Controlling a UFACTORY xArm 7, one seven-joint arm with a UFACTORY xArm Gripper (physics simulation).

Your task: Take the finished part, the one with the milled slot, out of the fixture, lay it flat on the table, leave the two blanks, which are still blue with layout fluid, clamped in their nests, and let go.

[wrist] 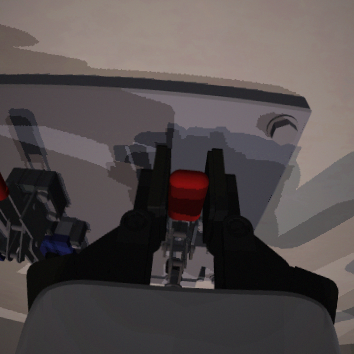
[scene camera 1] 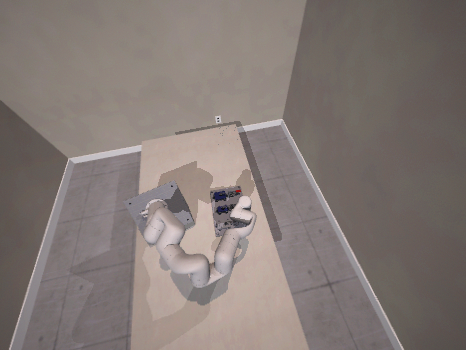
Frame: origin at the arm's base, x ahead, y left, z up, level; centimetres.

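Seen in the pictures: gripper, fingertip midpoint: (wrist: 187, 166); arm's base, link origin: (scene camera 1: 156, 208).
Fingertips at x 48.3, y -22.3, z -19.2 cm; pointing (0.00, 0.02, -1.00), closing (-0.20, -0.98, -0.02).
Note:
Offsets run from my fingertips to a thing's middle. "spot": to the spot under its first point. Level surfaces: height alone.
My gripper (wrist: 187, 166) is shut on a red clamp handle {dx -0.4, dy +0.1, dz +1.9 cm} (wrist: 188, 195), above the fixture plate (wrist: 227, 114) (scene camera 1: 222, 218). In the scene view the arm's wrist hides the fingers. Grey clamp linkage (wrist: 177, 242) shows below the handle between the fingers. Two blue blanks, the far one {dx -7.9, dy +24.5, dz -0.8 cm} (scene camera 1: 220, 196) and the middle one {dx -10.0, dy +13.7, dz -0.5 cm} (scene camera 1: 223, 209), sit in their nests on the plate. A bit of blue {spot: dx -7.6, dy +12.1, dz +0.4 cm} (wrist: 57, 245) shows at lower left in the wrist view. The finished part with the slot cannot be made out; the near end of the plate is partly under the arm.
A neighbouring clamp {spot: dx -1.4, dy +10.5, dz -0.2 cm} (wrist: 37, 190) with a red tip {spot: dx +1.5, dy +10.0, dz +2.2 cm} (wrist: 2, 189) stands left of the fingers. A hex bolt {dx +0.4, dy -5.4, dz -1.7 cm} (wrist: 283, 128) sits at the plate's corner. Another red handle {spot: dx +5.2, dy +20.7, dz +2.0 cm} (scene camera 1: 238, 191) is at the far end. The arm's base plate (scene camera 1: 176, 197) is left of the fixture on the table {dz -3.6 cm} (scene camera 1: 215, 150).

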